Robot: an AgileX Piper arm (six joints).
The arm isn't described. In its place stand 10 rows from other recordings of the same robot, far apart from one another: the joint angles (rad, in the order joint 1, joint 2, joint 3, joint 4, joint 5, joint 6), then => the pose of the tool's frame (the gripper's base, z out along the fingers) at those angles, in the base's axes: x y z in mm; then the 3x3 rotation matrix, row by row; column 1 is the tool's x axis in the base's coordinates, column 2 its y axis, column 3 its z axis.
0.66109, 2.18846, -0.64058, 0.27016, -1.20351, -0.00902 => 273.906 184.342 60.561; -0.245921 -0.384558 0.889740; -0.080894 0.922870 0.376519; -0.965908 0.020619 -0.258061
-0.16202, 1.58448, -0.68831, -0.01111, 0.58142, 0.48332 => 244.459 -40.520 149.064; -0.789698 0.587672 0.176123; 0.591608 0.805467 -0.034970; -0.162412 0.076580 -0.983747
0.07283, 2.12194, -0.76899, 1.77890, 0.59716, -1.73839 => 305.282 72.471 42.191; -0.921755 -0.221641 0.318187; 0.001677 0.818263 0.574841; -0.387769 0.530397 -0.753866
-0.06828, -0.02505, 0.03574, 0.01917, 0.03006, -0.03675 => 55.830 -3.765 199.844; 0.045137 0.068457 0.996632; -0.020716 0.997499 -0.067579; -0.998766 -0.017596 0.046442
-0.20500, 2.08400, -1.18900, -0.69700, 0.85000, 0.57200 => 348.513 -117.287 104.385; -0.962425 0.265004 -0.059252; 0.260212 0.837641 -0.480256; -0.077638 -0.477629 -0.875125
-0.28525, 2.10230, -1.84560, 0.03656, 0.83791, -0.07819 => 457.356 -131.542 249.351; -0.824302 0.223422 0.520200; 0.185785 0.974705 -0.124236; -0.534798 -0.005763 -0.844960
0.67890, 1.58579, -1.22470, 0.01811, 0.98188, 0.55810 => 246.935 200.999 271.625; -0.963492 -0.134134 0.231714; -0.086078 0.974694 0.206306; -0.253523 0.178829 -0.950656
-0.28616, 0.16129, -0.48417, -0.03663, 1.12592, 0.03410 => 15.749 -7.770 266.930; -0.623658 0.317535 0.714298; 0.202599 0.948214 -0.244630; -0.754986 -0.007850 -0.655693
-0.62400, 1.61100, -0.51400, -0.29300, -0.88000, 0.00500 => 246.910 -152.805 189.633; -0.192098 0.361881 0.912217; -0.082554 0.920276 -0.382463; -0.977897 -0.148777 -0.146908
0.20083, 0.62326, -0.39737, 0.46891, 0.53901, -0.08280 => 109.658 43.865 254.235; -0.667236 -0.172508 0.724595; 0.183316 0.904856 0.384228; -0.721936 0.389200 -0.572129
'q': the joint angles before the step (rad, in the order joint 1, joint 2, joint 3, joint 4, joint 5, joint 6). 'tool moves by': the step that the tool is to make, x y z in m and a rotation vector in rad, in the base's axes. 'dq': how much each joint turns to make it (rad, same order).
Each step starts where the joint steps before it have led.
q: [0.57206 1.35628 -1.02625 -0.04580 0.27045 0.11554]
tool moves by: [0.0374 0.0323 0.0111 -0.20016 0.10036 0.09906]
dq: [0.01911 0.19774 -0.30395 0.02584 0.29856 -0.16484]
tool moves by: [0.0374 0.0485 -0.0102 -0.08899 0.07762 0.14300]
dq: [0.03407 0.23723 -0.28993 0.09143 0.17031 -0.16569]
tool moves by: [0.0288 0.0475 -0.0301 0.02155 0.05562 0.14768]
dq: [0.02315 0.21627 -0.21185 0.16805 0.04719 -0.17751]
